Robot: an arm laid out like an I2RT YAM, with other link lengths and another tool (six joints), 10 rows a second.
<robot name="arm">
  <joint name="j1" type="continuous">
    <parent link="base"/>
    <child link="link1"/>
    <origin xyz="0 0 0.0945" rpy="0 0 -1.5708"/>
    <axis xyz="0 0 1"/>
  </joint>
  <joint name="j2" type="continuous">
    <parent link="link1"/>
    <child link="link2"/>
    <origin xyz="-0.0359 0.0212 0.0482" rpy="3.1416 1.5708 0"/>
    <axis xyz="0 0 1"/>
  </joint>
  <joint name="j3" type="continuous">
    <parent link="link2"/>
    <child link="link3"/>
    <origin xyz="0 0.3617 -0.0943" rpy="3.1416 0 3.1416"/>
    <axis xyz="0 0 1"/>
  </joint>
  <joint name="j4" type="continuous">
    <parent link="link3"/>
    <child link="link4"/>
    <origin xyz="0.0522 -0.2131 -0.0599" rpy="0 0 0"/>
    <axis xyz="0 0 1"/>
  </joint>
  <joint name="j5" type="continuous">
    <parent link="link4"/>
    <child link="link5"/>
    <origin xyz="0.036 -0.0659 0.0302" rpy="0 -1.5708 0"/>
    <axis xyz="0 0 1"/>
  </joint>
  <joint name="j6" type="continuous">
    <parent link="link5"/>
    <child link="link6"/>
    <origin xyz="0 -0.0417 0.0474" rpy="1.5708 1.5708 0"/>
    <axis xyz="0 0 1"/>
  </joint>
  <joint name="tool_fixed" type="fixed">
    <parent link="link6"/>
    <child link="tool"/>
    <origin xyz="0.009 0.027 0.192" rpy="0 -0.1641 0.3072"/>
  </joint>
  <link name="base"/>
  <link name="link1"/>
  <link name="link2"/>
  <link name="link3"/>
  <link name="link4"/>
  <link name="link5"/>
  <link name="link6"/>
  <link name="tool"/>
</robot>
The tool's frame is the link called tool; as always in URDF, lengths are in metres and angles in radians. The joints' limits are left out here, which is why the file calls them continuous.
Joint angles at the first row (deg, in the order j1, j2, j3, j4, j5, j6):
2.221, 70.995, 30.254, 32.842, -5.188, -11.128
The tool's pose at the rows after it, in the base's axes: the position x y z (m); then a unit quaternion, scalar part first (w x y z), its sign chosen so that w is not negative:
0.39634 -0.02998 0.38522 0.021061 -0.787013 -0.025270 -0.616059
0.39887 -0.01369 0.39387 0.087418 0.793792 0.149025 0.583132
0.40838 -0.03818 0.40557 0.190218 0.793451 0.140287 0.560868
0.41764 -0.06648 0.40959 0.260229 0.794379 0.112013 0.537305
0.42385 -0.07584 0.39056 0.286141 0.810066 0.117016 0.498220
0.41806 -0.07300 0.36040 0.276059 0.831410 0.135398 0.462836
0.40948 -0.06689 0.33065 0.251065 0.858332 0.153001 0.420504
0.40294 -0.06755 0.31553 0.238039 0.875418 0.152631 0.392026
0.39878 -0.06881 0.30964 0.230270 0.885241 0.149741 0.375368
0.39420 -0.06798 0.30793 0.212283 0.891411 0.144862 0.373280
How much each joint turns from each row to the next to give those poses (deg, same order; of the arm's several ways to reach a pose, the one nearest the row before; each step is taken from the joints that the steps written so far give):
0.021, -2.350, 4.309, -3.249, 3.657, -6.478
1.324, -0.713, 6.527, -11.588, -0.101, -18.691
3.023, 1.558, 3.494, -2.336, 12.227, -7.305
0.444, 2.716, 1.779, 0.820, 8.727, -3.578
0.001, 2.184, 0.935, -2.780, 2.883, -1.724
-0.002, 0.000, -1.088, -4.298, -1.014, 0.528
0.045, -0.043, 0.873, -7.731, -2.024, 1.902
-0.111, 0.224, 1.331, -5.363, -0.446, 1.844
-0.174, 0.123, 1.433, -3.754, -0.251, 1.244
-0.863, -0.609, 0.637, -2.082, -2.025, 1.404

